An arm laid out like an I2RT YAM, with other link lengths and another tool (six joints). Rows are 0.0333 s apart.
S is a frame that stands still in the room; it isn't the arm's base.
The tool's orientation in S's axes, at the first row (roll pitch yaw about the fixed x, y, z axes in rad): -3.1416, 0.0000, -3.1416
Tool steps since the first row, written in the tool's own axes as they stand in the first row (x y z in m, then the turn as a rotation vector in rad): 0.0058, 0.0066, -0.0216, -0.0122, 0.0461, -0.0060; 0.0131, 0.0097, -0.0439, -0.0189, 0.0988, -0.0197; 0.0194, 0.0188, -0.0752, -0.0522, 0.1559, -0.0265; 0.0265, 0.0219, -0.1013, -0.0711, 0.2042, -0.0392; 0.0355, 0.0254, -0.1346, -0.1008, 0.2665, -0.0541; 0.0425, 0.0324, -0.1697, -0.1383, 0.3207, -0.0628; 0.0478, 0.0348, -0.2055, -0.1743, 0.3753, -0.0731; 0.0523, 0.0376, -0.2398, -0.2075, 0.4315, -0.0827; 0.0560, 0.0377, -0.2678, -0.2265, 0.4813, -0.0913; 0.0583, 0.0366, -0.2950, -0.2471, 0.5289, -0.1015; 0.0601, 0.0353, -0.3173, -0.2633, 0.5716, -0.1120; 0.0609, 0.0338, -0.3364, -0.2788, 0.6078, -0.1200
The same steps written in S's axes. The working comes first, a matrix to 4 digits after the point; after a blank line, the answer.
The tool's axes in the first row as the columns of a matrix, in S's axes (used below as rounded here):
-1.0000, 0.0000, 0.0000
0.0000, 1.0000, 0.0000
0.0000, 0.0000, -1.0000

-0.0058, 0.0066, 0.0216, 0.0122, 0.0461, 0.0060; -0.0131, 0.0097, 0.0439, 0.0189, 0.0988, 0.0197; -0.0194, 0.0188, 0.0752, 0.0522, 0.1559, 0.0265; -0.0265, 0.0219, 0.1013, 0.0711, 0.2042, 0.0392; -0.0355, 0.0254, 0.1346, 0.1008, 0.2665, 0.0541; -0.0425, 0.0324, 0.1697, 0.1383, 0.3207, 0.0628; -0.0478, 0.0348, 0.2055, 0.1743, 0.3753, 0.0731; -0.0523, 0.0376, 0.2398, 0.2075, 0.4315, 0.0827; -0.0560, 0.0377, 0.2678, 0.2265, 0.4813, 0.0913; -0.0583, 0.0366, 0.2950, 0.2471, 0.5289, 0.1015; -0.0601, 0.0353, 0.3173, 0.2633, 0.5716, 0.1120; -0.0609, 0.0338, 0.3364, 0.2788, 0.6078, 0.1200
